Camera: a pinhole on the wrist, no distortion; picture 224 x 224 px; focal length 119.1 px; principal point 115.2 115.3 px. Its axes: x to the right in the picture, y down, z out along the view. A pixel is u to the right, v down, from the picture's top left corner.
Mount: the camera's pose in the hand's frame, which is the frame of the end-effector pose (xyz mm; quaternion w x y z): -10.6 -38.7 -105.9 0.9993 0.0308 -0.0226 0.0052
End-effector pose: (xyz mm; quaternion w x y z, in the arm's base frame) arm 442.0 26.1 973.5 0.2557 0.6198 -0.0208 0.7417
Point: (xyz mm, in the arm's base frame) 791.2 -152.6 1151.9
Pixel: 139.0 146.4
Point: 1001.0 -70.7 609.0
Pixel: 35.9 81.6
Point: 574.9 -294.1 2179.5
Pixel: outside the picture
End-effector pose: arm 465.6 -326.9 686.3 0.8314 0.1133 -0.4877 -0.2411
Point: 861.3 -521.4 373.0
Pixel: behind the camera
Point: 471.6 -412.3 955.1
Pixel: outside the picture
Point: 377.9 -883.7 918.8
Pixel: outside the picture
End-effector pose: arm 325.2 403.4 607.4 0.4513 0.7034 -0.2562 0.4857
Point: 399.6 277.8 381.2
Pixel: 47.3 102.5
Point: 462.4 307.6 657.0
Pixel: 171.4 118.4
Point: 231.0 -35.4 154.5
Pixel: 11.4 156.3
